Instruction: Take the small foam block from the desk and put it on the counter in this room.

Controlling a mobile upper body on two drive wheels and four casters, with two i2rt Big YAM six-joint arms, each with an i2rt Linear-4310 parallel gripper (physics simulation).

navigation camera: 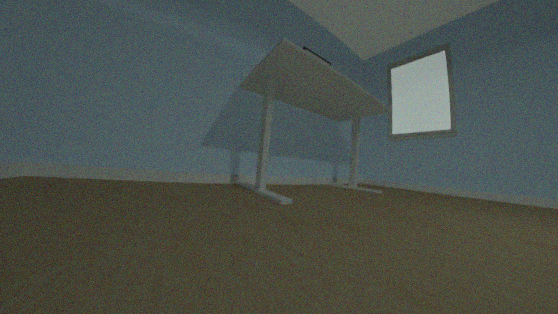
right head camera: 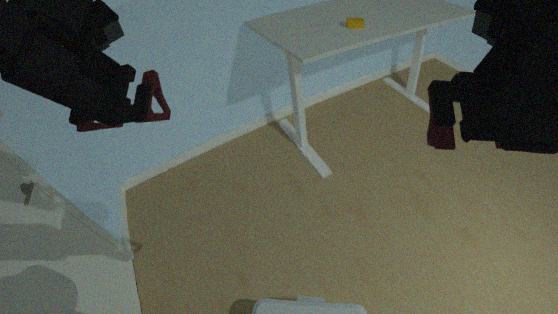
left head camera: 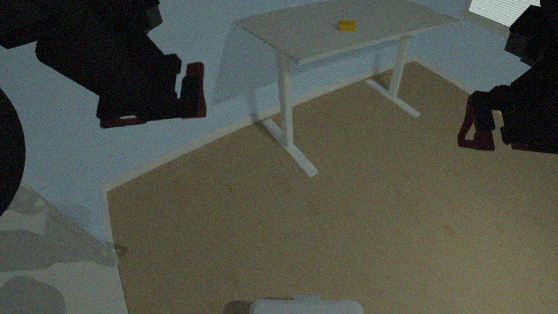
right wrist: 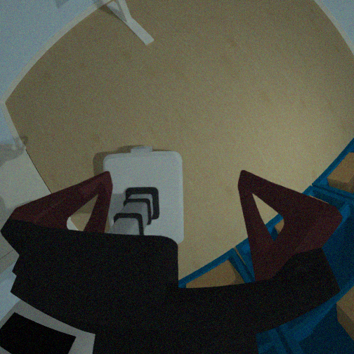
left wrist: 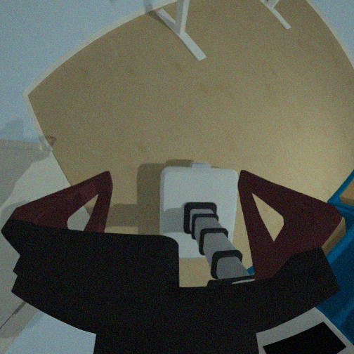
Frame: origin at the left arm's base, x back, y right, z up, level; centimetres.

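Seen in the pictures: left gripper, fingertip midpoint: (right head camera: 144,119) (left head camera: 174,115); right gripper, fingertip midpoint: (right head camera: 463,141) (left head camera: 486,143).
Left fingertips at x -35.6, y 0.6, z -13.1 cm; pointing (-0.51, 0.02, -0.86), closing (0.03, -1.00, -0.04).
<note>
Pixels of each thing's top centre, then the offset from my left fingertips to it. "*": a spot on its surface instead.
- small foam block, middle of its top: (right head camera: 355,19) (left head camera: 347,22) dz -28.4, dx -119.5, dy +43.8 cm
- grey-white door-like panel, surface spot: (left head camera: 95,290) * dz -96.9, dx +14.9, dy -85.0 cm
The small foam block (left head camera: 346,26) (right head camera: 355,23) is yellow and lies on top of the pale desk (left head camera: 300,37) (right head camera: 310,37) (navigation camera: 310,85), at the top of both head views. The block does not show in the wrist views or the navigation view. My left gripper (left head camera: 154,121) (right head camera: 122,124) (left wrist: 174,177) is open and empty, left of the desk in the head views and apart from it. My right gripper (left head camera: 501,147) (right head camera: 472,146) (right wrist: 174,177) is open and empty, to the right of the block and below it in the picture. No counter shows in these views.
The desk's white legs (left head camera: 285,100) (right head camera: 297,100) (navigation camera: 264,145) have long feet on the brown floor. Blue walls stand behind it. A grey-white door-like panel (left head camera: 95,290) (right head camera: 105,285) is at lower left. Blue shelving (left wrist: 340,260) (right wrist: 325,220) with tan boxes stands at right in the wrist views.
</note>
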